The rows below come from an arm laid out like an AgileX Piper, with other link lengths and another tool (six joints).
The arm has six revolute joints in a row. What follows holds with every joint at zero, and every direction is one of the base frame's.
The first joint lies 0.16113 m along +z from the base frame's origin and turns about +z.
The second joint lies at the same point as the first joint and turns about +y.
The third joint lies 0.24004 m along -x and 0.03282 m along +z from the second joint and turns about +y.
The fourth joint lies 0.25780 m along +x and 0.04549 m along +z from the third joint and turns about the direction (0.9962, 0, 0.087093).
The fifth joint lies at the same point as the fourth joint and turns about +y.
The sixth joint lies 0.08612 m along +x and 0.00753 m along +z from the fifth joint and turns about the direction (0.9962, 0, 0.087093).
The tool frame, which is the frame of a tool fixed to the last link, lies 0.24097 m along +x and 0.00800 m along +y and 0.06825 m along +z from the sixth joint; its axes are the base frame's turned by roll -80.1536, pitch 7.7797 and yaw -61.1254 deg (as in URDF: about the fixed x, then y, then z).
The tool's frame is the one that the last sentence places.
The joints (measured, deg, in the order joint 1, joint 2, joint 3, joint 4, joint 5, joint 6), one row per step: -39.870, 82.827, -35.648, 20.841, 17.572, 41.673; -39.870, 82.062, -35.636, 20.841, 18.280, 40.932; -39.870, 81.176, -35.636, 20.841, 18.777, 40.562; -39.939, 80.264, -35.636, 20.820, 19.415, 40.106; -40.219, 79.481, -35.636, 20.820, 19.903, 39.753; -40.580, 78.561, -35.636, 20.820, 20.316, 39.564; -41.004, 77.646, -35.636, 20.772, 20.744, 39.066; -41.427, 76.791, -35.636, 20.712, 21.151, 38.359; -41.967, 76.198, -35.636, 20.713, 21.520, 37.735; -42.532, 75.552, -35.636, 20.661, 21.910, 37.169; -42.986, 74.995, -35.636, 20.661, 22.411, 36.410; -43.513, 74.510, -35.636, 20.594, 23.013, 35.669
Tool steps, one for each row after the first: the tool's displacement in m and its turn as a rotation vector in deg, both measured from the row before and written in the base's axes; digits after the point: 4 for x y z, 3 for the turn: 0.0009, 0.0016, 0.0034, -0.276, 0.006, 0.817; 0.0014, 0.0004, 0.0049, -0.356, -0.306, 0.447; 0.0008, 0.0006, 0.0046, -0.321, -0.212, 0.502; -0.0002, -0.0009, 0.0041, -0.297, -0.232, 0.151; -0.0003, -0.0019, 0.0053, -0.369, -0.418, -0.088; -0.0005, -0.0022, 0.0053, -0.541, -0.295, 0.139; -0.0005, -0.0021, 0.0051, -0.636, -0.193, 0.312; -0.0016, -0.0023, 0.0033, -0.419, -0.066, 0.078; -0.0018, -0.0025, 0.0035, -0.446, -0.075, 0.041; -0.0015, -0.0012, 0.0026, -0.368, 0.082, 0.311; -0.0022, -0.0010, 0.0017, -0.272, 0.225, 0.291
